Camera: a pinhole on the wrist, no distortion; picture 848 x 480 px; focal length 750.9 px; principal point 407.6 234.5 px. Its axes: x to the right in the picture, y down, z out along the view. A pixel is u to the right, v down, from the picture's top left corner.
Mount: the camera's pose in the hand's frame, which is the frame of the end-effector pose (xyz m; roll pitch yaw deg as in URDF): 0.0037 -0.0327 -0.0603 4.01 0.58 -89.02
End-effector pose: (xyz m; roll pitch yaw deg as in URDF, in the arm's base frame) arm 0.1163 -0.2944 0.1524 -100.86 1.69 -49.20
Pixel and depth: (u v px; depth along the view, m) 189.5 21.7 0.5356
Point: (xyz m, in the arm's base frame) 0.3192 0.1364 -0.0418
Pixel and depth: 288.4 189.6 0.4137
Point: 0.3384 -0.0318 0.0604
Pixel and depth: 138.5 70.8 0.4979
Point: 0.3195 0.0774 -0.0603
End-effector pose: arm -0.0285 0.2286 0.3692 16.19 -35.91 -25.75
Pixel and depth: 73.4 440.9 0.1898
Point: -0.0688 0.2605 0.5085
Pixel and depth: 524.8 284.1 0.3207
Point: -0.2131 0.1452 0.5544
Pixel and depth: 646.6 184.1 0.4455
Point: -0.3562 0.0770 0.5924
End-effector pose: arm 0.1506 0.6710 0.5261 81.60 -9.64 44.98
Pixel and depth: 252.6 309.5 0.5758
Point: 0.5001 0.3107 0.6826
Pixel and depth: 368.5 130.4 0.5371
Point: 0.3985 0.2581 0.5640
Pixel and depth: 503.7 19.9 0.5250
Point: 0.3563 0.2218 0.4553
